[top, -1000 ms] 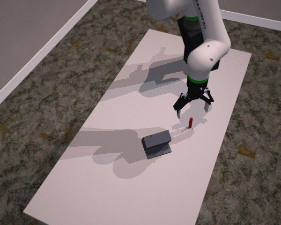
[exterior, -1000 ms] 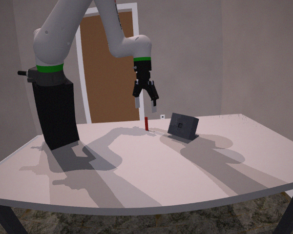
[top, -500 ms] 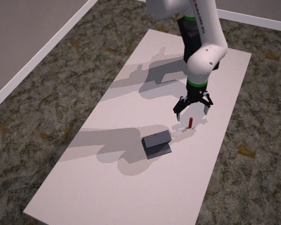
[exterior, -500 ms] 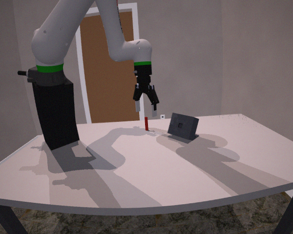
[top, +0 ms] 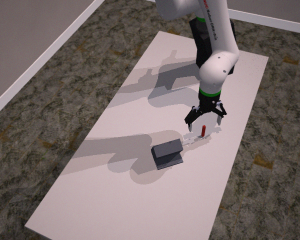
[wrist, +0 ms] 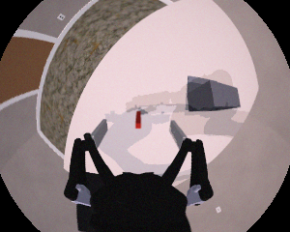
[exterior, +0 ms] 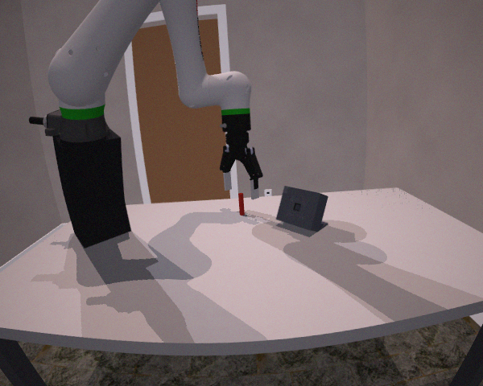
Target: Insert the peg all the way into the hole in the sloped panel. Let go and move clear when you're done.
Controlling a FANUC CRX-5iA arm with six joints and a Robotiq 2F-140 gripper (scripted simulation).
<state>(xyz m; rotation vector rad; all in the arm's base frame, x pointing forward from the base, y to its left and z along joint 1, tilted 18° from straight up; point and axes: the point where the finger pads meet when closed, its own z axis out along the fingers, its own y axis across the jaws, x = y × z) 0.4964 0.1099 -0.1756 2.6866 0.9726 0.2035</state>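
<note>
My hand is 5 cm above the red peg.
</note>
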